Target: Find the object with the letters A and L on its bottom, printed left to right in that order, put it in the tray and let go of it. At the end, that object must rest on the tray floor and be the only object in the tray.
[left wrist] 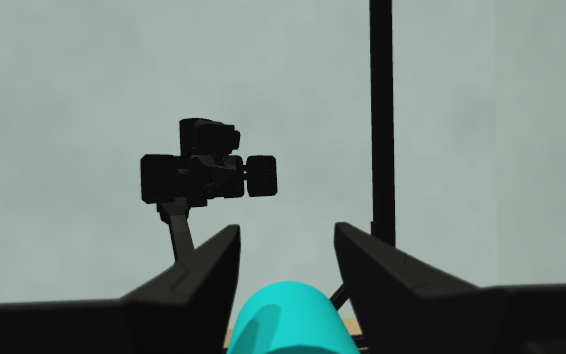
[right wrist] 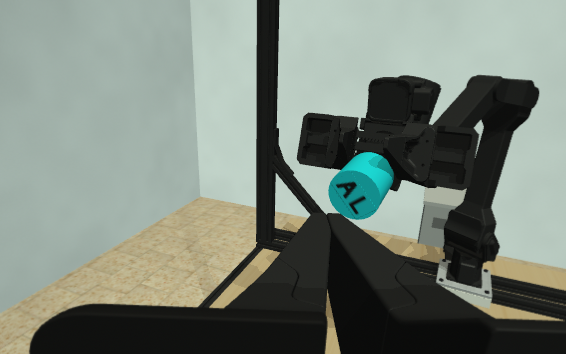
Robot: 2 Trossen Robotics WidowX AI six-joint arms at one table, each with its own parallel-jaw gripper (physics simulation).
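Pixels of known places: left gripper, fingertip midpoint: [left wrist: 287,234] [right wrist: 362,140]; right gripper, fingertip midpoint: [left wrist: 234,173] [right wrist: 324,227]; left arm's base, origin of the base link: [right wrist: 463,275].
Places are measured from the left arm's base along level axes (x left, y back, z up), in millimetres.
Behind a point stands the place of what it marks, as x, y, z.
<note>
A cyan cylinder [left wrist: 295,320] {-134, -401, 332} [right wrist: 372,167] {-124, -422, 328} is held in the air by my left gripper [left wrist: 287,234] {-134, -427, 353} [right wrist: 362,140] {-134, -427, 353}, which is shut on it. In the right wrist view, its round end face is turned to the camera, tilted, and carries the black letters A and L, A at upper left and L at lower right. My right gripper [right wrist: 324,227] {-89, -649, 377} [left wrist: 234,173] {-89, -649, 377} is shut with its fingertips together and holds nothing. In the right wrist view its tips show just below the cylinder. The tray does not show in either view.
A black upright post [left wrist: 382,125] {-370, -903, 471} [right wrist: 267,100] {-433, -65, 329} with a diagonal brace rises behind the grippers. The left arm's base plate [right wrist: 482,292] {33, -44, 0} stands at the right, with a grey box [right wrist: 430,220] behind it. A tiled floor [right wrist: 150,250] and pale walls lie beyond.
</note>
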